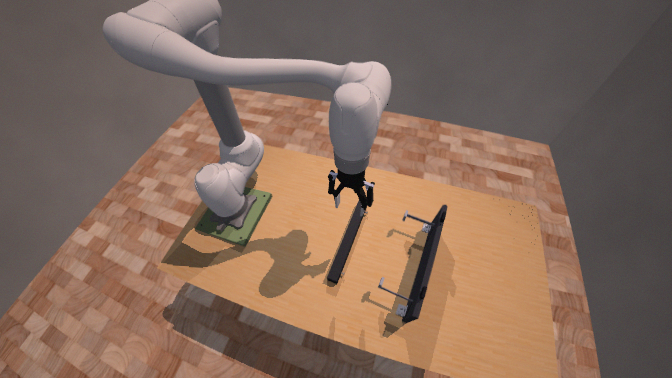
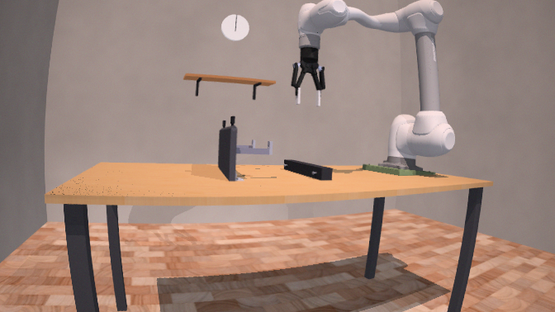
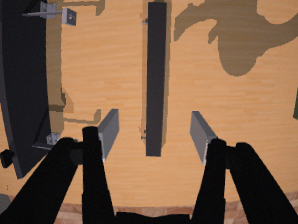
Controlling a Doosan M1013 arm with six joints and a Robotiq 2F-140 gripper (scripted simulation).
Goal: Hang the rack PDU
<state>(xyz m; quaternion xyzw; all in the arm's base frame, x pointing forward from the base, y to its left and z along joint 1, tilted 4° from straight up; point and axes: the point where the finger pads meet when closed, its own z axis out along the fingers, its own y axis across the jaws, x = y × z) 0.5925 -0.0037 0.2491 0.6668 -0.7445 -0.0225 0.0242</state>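
My gripper is now 290 mm above the rack PDU and 20 mm short of it. Round my hand: dark upright panel (320 mm ahead, 230 mm below, 50 mm to the right).
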